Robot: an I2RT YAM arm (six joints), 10 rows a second.
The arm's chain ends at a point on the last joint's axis. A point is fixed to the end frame.
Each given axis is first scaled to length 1.
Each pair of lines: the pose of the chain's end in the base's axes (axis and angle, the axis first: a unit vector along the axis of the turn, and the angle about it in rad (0 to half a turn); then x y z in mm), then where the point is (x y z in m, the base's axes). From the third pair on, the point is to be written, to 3 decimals.
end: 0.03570, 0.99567, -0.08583, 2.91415, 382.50, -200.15, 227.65
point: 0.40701 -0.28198 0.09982
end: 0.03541, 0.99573, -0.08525, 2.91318, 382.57, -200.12, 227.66
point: 0.40726 -0.28179 0.09976
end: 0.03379, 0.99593, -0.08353, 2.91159, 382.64, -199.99, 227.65
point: 0.408 -0.281 0.100
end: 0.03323, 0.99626, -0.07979, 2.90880, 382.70, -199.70, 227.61
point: 0.408 -0.280 0.099
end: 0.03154, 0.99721, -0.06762, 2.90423, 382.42, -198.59, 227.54
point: 0.409 -0.276 0.097
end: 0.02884, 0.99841, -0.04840, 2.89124, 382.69, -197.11, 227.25
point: 0.412 -0.269 0.095
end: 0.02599, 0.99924, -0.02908, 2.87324, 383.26, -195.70, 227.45
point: 0.416 -0.262 0.093
